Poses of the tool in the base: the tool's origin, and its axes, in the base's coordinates. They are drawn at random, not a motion.
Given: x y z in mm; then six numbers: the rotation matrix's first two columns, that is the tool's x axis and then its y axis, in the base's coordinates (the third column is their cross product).
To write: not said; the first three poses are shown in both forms.
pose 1, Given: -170, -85, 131, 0.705, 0.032, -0.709, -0.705, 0.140, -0.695
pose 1, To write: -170, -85, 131; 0.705, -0.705, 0.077; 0.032, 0.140, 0.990; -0.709, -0.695, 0.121
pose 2, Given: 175, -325, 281, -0.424, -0.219, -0.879, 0.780, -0.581, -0.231
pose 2, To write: 175, -325, 281; -0.424, 0.780, -0.460; -0.219, -0.581, -0.784; -0.879, -0.231, 0.417
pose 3, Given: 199, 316, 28, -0.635, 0.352, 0.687, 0.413, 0.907, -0.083
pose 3, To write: 199, 316, 28; -0.635, 0.413, -0.652; 0.352, 0.907, 0.231; 0.687, -0.083, -0.721
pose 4, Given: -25, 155, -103, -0.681, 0.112, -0.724, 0.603, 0.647, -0.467
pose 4, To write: -25, 155, -103; -0.681, 0.603, 0.416; 0.112, 0.647, -0.755; -0.724, -0.467, -0.508
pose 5, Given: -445, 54, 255, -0.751, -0.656, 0.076, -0.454, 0.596, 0.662
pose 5, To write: -445, 54, 255; -0.751, -0.454, -0.480; -0.656, 0.596, 0.463; 0.076, 0.662, -0.745
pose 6, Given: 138, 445, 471, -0.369, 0.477, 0.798, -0.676, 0.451, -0.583
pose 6, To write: 138, 445, 471; -0.369, -0.676, -0.638; 0.477, 0.451, -0.755; 0.798, -0.583, 0.156
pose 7, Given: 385, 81, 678, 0.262, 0.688, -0.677, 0.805, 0.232, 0.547
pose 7, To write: 385, 81, 678; 0.262, 0.805, 0.533; 0.688, 0.232, -0.688; -0.677, 0.547, -0.493
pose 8, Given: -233, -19, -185, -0.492, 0.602, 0.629, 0.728, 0.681, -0.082
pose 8, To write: -233, -19, -185; -0.492, 0.728, -0.478; 0.602, 0.681, 0.418; 0.629, -0.082, -0.773
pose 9, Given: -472, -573, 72, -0.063, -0.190, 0.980, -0.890, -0.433, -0.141
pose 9, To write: -472, -573, 72; -0.063, -0.890, 0.451; -0.190, -0.433, -0.881; 0.980, -0.141, -0.142
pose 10, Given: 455, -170, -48, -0.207, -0.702, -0.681, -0.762, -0.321, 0.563
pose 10, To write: 455, -170, -48; -0.207, -0.762, -0.614; -0.702, -0.321, 0.635; -0.681, 0.563, -0.468
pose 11, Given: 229, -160, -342, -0.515, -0.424, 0.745, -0.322, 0.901, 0.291
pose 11, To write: 229, -160, -342; -0.515, -0.322, -0.795; -0.424, 0.901, -0.090; 0.745, 0.291, -0.601
